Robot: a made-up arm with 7 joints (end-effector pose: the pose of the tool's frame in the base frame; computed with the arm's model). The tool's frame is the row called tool.
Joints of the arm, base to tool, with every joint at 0 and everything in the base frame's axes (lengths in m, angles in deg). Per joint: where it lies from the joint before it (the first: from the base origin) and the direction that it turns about. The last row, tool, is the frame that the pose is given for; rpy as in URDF.
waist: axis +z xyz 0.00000 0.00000 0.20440
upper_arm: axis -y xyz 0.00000 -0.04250 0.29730
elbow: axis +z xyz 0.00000 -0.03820 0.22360
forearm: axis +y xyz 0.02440 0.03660 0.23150
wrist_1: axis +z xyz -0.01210 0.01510 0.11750
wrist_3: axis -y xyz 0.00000 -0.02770 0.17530
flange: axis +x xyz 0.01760 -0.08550 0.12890
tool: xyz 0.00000 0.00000 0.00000 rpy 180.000 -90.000 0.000
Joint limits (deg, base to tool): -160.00..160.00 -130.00..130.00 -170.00..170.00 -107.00..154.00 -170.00..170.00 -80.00..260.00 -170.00..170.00
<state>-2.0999 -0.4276 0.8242 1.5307 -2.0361 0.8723 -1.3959</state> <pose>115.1 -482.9 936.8 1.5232 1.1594 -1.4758</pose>
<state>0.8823 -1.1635 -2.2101 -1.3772 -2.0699 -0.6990 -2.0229</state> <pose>116.4 473.1 426.4 0.5548 -0.7422 0.5619</pose>
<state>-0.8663 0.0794 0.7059 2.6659 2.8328 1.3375 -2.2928</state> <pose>10.2 65.0 588.5 -2.6293 0.9025 -1.0805</pose>
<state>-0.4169 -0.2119 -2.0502 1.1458 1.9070 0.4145 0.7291</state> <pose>-243.7 -444.0 1053.4 -0.1332 1.5777 -1.9954</pose>
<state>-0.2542 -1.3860 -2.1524 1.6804 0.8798 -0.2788 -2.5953</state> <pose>137.5 -494.7 768.7 -2.9483 -0.5366 0.6840</pose>
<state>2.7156 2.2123 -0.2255 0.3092 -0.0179 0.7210 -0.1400</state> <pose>720.5 -158.0 24.6 -0.1024 1.0847 -0.4862</pose>
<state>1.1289 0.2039 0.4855 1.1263 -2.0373 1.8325 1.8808</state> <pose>-210.7 89.6 1136.8 -0.4909 -1.1236 -1.4394</pose>
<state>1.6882 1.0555 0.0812 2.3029 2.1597 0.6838 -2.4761</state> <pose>-1.2 34.3 757.2 0.2108 -1.0182 -1.1722</pose>
